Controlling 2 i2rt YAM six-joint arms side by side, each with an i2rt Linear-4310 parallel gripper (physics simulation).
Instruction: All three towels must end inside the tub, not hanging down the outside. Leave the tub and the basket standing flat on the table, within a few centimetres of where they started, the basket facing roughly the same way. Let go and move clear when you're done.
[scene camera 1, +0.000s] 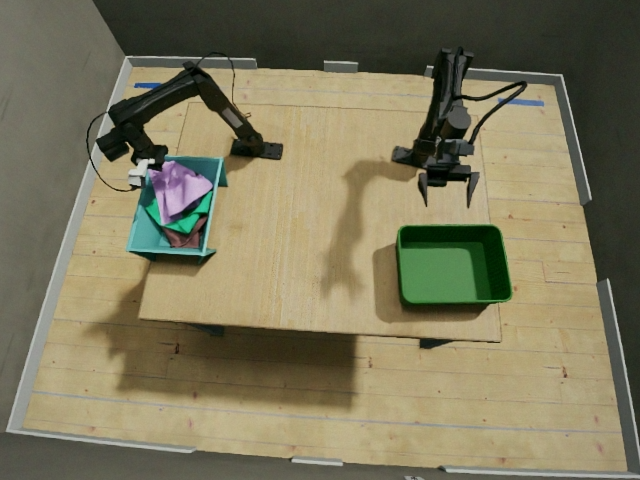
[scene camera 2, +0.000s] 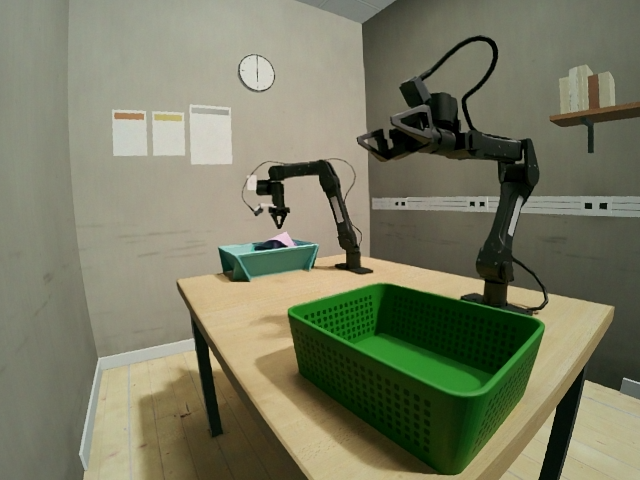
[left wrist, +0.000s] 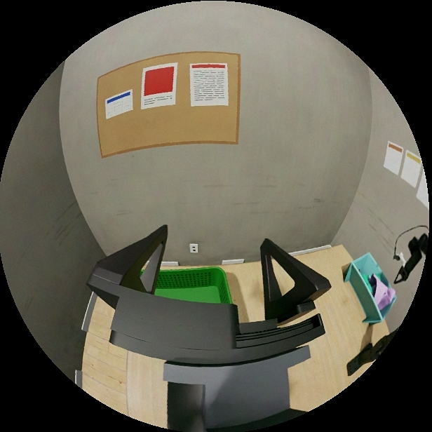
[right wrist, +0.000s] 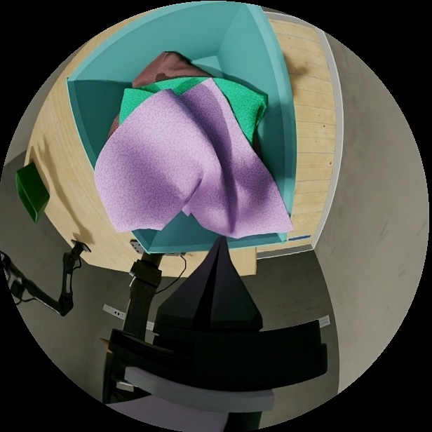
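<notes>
The teal tub (scene camera 1: 146, 235) (scene camera 2: 279, 263) (left wrist: 361, 290) (right wrist: 175, 30) stands flat at the table's left end. In it lie the purple towel (scene camera 1: 178, 188) (scene camera 2: 281, 239) (left wrist: 384, 295) (right wrist: 155, 160) on top, the green towel (scene camera 1: 180, 223) (right wrist: 245, 107) below and the brown towel (scene camera 1: 183, 238) (right wrist: 170, 65) lowest. Two purple corners overlap the rim in the right wrist view; whether they lie over it is unclear. My right gripper (scene camera 2: 279, 227) (left wrist: 393, 282) (right wrist: 222, 240) is shut, empty and above the towels. My left gripper (scene camera 1: 447, 206) (scene camera 2: 376, 129) (left wrist: 217, 236) is open and empty, high behind the basket.
The green basket (scene camera 1: 439, 273) (scene camera 2: 372, 361) (right wrist: 32, 192) stands upright and empty at the right of the table (scene camera 1: 289, 232) in scene camera 1, near the front edge. The tub's outer side reaches past the table's left edge.
</notes>
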